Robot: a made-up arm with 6 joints. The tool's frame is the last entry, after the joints. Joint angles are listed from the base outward. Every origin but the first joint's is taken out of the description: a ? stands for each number. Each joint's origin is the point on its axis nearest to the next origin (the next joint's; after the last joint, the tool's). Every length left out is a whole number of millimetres.
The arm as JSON. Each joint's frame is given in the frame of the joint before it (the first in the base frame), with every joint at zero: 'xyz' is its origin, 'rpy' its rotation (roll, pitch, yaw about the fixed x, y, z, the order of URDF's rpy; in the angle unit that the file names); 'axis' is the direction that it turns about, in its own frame. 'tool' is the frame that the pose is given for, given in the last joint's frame.
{
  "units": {
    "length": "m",
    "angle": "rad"
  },
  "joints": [
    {
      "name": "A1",
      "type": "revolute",
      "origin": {
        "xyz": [
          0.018,
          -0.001,
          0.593
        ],
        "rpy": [
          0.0,
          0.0,
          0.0
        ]
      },
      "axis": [
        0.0,
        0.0,
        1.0
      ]
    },
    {
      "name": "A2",
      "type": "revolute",
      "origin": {
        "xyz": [
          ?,
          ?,
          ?
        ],
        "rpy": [
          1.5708,
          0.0,
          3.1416
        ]
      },
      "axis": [
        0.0,
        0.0,
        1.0
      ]
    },
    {
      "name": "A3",
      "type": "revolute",
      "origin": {
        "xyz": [
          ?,
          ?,
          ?
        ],
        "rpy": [
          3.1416,
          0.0,
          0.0
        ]
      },
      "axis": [
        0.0,
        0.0,
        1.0
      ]
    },
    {
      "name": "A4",
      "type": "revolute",
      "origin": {
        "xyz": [
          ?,
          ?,
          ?
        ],
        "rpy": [
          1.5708,
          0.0,
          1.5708
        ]
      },
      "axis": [
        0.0,
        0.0,
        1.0
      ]
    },
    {
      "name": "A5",
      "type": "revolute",
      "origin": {
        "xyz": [
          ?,
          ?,
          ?
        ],
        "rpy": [
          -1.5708,
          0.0,
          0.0
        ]
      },
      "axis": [
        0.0,
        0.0,
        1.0
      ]
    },
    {
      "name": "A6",
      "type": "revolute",
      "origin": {
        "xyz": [
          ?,
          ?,
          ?
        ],
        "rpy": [
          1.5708,
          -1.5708,
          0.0
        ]
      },
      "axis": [
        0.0,
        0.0,
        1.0
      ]
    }
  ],
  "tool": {
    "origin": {
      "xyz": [
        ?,
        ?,
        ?
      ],
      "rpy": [
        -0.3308,
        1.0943,
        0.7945
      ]
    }
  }
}
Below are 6 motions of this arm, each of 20 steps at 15 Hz.
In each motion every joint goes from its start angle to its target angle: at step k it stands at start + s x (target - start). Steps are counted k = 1, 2, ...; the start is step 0. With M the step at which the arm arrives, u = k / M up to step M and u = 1 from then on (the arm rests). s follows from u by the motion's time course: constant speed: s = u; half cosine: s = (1 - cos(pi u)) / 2; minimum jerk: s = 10 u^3 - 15 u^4 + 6 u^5.
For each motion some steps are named. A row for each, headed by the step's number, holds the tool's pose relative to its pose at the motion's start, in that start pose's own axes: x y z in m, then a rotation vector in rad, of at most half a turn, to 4 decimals.
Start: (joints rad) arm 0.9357 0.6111 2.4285 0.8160 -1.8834 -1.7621
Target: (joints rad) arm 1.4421 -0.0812 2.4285 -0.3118 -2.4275 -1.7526
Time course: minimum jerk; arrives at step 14
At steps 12, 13, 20:
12: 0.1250 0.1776 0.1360 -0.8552 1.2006 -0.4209
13: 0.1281 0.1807 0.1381 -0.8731 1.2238 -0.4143
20: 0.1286 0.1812 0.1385 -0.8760 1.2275 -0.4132

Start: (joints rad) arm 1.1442 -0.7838 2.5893 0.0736 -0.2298 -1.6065
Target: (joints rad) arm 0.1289 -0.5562 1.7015 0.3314 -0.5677 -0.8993
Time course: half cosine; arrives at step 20
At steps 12, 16, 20:
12: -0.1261 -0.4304 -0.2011 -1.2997 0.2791 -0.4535
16: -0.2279 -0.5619 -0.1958 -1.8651 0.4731 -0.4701
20: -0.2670 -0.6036 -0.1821 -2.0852 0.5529 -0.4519

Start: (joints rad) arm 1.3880 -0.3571 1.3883 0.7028 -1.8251 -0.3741
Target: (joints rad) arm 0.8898 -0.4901 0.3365 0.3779 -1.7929 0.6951
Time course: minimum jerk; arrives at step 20
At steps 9, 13, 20:
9: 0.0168 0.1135 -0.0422 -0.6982 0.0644 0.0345
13: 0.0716 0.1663 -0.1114 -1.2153 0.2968 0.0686
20: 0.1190 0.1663 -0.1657 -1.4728 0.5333 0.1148

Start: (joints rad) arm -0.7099 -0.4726 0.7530 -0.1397 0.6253 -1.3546
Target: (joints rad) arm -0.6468 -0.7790 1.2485 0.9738 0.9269 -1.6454
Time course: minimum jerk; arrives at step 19
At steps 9, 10, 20:
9: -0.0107 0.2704 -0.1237 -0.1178 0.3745 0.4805
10: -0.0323 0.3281 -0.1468 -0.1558 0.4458 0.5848
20: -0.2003 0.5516 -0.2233 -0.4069 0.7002 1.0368

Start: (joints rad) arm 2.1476 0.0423 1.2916 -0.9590 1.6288 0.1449
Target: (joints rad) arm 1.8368 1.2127 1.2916 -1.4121 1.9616 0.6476
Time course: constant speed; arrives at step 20
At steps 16, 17, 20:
16: 0.1043 -0.3829 0.5831 -1.1705 -0.2203 0.6035
17: 0.1231 -0.3863 0.6251 -1.2413 -0.2490 0.6514
20: 0.1820 -0.3796 0.7495 -1.4499 -0.3468 0.8002

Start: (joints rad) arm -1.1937 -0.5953 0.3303 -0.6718 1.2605 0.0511
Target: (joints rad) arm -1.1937 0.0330 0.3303 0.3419 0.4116 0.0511
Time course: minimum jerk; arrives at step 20
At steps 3, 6, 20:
3: -0.0001 -0.0058 -0.0019 -0.0194 0.0387 0.0155
6: -0.0024 -0.0350 -0.0117 -0.1241 0.2383 0.0913
20: -0.0870 -0.1978 -0.0700 -0.8952 1.4481 0.4946

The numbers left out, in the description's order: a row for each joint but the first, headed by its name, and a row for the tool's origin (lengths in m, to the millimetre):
A2: -0.03 0.036 0.0
A3: 0.02 0.342 0.0
A4: -0.383 -0.021 0.0
A5: -0.025 0.225 0.0
A6: 0.028 0.021 0.0
tool: 0.022 -0.02 0.0

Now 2 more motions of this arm.
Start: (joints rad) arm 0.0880 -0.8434 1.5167 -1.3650 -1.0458 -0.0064
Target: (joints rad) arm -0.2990 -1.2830 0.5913 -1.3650 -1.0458 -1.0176
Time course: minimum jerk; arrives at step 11
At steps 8, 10, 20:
8: -0.0754 -0.0672 -0.1781 0.7333 -0.0372 -0.9094
10: -0.0945 -0.0786 -0.2000 0.8390 -0.0924 -1.0251
20: -0.0956 -0.0792 -0.2012 0.8447 -0.0957 -1.0311

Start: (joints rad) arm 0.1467 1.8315 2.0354 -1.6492 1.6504 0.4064
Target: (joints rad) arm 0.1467 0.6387 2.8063 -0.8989 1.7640 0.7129
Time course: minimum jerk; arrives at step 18
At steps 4, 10, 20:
4: -0.0299 0.0933 -0.0386 0.1355 0.0210 -0.0167
10: -0.0542 0.7917 0.0346 1.0638 -0.0789 -0.2382
20: 0.1538 1.0965 0.3973 1.6475 -0.3837 -0.6211

